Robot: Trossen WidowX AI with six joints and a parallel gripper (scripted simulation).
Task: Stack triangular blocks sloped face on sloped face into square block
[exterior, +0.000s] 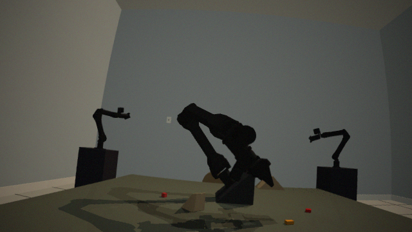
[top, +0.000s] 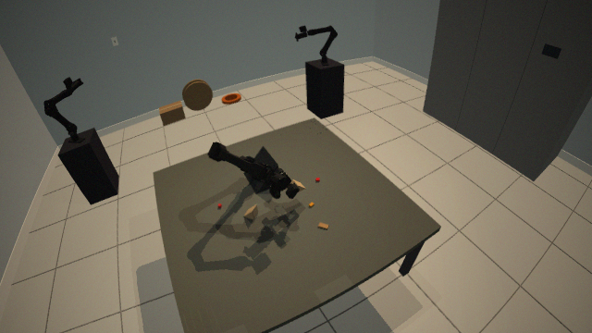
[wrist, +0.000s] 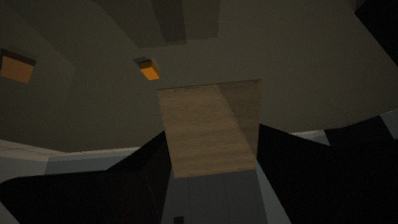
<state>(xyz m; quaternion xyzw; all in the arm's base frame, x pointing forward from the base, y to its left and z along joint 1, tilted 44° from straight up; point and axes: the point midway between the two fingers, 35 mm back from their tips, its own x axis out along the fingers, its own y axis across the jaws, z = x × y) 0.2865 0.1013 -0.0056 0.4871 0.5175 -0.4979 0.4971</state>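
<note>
The orange cube lies 6 cm ahead of my gripper tip, 5 cm to the left of it and 10 cm below it. The rest, counted from my gripper tip: triangular block (1 cm above); red cube (18 cm behind, 39 cm to the right, 10 cm below); tan piece (22 cm ahead, 3 cm to the left, 10 cm below).
</note>
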